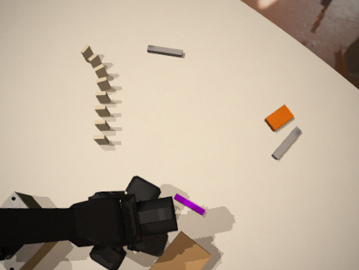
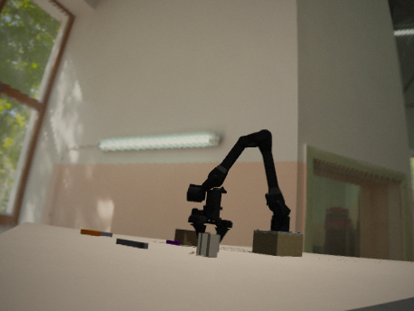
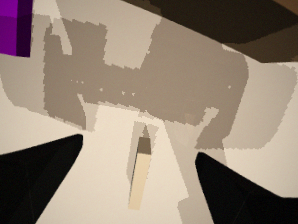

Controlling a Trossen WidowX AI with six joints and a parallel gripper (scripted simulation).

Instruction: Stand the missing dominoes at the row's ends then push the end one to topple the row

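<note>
My gripper tip is 12 cm short of the purple bar, 6 cm to the left of it and 1 cm above it. Round my gripper tip: orange block: 42 cm ahead, 7 cm to the right; box: 1 cm ahead, 13 cm to the right, 2 cm above.
</note>
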